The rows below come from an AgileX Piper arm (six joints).
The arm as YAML. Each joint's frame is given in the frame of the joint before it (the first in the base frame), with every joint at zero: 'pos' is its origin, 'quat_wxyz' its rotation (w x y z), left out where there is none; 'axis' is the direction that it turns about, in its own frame. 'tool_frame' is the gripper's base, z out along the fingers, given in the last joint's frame.
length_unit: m
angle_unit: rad
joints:
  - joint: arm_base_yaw
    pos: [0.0, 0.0, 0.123]
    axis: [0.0, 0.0, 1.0]
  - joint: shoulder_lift
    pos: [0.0, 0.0, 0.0]
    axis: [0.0, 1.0, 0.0]
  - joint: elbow
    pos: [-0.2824, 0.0, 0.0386]
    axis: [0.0, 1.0, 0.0]
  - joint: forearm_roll
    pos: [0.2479, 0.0, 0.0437]
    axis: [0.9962, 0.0, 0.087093]
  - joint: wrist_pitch
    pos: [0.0, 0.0, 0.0]
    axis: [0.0, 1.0, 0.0]
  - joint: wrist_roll
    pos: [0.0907, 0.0, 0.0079]
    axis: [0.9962, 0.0, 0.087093]
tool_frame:
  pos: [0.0, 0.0, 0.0]
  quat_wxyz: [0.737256, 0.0, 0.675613, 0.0]
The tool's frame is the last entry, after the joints.
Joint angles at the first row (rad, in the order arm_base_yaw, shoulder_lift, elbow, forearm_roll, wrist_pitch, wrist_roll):
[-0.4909, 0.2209, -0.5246, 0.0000, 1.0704, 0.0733]
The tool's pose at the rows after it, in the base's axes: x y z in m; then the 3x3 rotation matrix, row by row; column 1 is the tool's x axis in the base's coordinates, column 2 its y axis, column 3 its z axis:
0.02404 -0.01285 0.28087; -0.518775 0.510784 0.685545; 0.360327 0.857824 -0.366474; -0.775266 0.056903 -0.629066
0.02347 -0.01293 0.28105; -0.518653 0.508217 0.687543; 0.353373 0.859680 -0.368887; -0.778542 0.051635 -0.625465
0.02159 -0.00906 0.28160; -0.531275 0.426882 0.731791; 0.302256 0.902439 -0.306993; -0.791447 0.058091 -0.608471
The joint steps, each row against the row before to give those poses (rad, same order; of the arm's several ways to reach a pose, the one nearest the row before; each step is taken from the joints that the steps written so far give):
[0.0000, 0.0000, 0.0009, 0.0000, 0.0000, -0.0001]
[0.0052, -0.0034, 0.0000, -0.0060, -0.0012, 0.0001]
[0.0885, -0.0214, 0.0000, 0.0060, -0.0002, 0.0000]

